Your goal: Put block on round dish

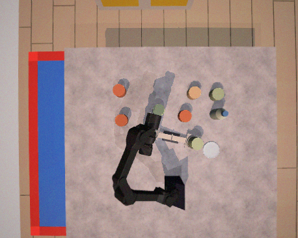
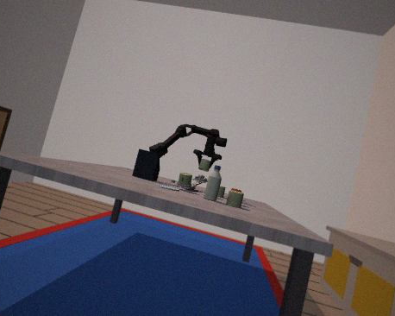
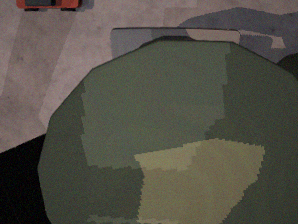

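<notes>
The red object is 150 mm below my gripper tip, 110 mm behind it and 80 mm to the left of it. Round my gripper tip: pale block 70 mm below, 10 mm to the right; balance 140 mm to the right, 120 mm below, 20 mm behind; white round dish 380 mm to the right, 160 mm below, 80 mm behind.
</notes>
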